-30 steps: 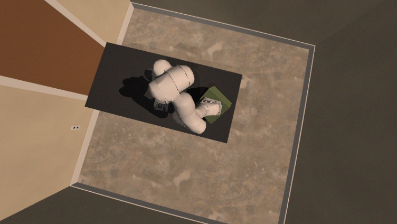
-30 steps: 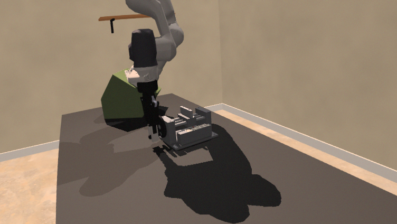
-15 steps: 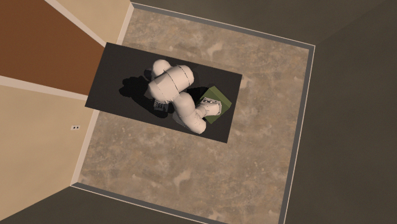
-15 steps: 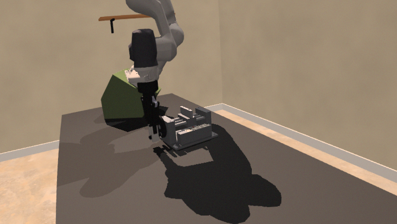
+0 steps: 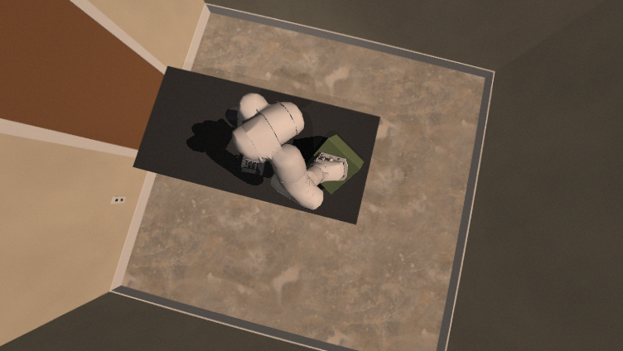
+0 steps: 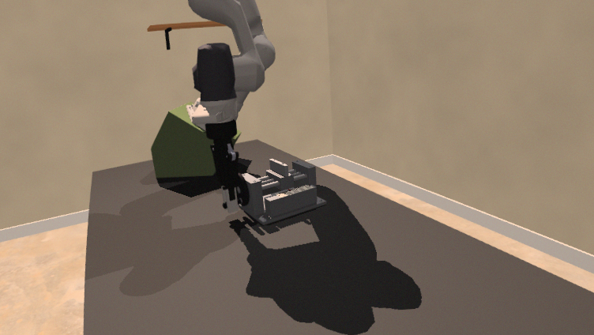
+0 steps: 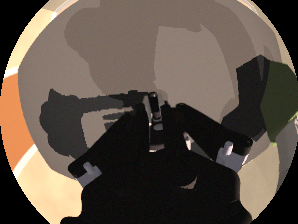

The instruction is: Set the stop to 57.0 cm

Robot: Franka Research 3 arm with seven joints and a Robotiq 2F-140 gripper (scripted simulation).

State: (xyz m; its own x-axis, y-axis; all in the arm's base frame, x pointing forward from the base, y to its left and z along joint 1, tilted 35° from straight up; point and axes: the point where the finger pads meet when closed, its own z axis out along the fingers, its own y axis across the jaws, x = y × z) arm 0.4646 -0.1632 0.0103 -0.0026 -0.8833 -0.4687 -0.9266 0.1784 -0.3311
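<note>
Now: hand 2 cm to the right of the handwheel and 1 cm above it. The rest, counted from my hand: grey stop fixture 1 cm ahead, 15 cm to the left, 3 cm above.
</note>
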